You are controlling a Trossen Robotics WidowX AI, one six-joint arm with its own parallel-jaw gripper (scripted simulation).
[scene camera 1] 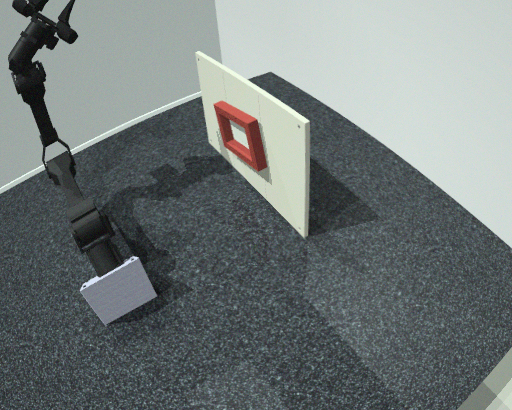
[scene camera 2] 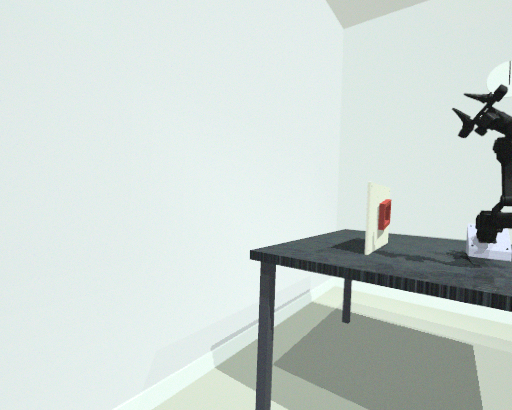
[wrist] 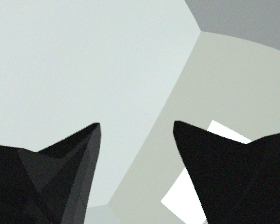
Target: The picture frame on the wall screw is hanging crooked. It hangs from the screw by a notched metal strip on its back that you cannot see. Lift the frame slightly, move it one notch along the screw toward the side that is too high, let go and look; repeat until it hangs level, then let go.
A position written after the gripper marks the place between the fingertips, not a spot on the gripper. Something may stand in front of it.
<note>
In view: the gripper (scene camera 2: 457, 101).
The gripper shows as well in the wrist view (wrist: 137, 128).
</note>
